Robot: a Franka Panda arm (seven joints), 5 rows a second.
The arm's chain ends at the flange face. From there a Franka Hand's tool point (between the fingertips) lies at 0.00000 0.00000 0.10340 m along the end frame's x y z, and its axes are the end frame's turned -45 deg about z.
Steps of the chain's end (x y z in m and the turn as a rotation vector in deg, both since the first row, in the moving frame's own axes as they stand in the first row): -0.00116, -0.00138, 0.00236, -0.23, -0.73, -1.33; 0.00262, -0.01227, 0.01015, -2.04, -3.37, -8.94
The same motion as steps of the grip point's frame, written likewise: -0.00108, -0.00242, 0.00235, 0.35, -0.68, -1.33; 0.00353, -0.00798, 0.00991, 0.94, -3.83, -8.94
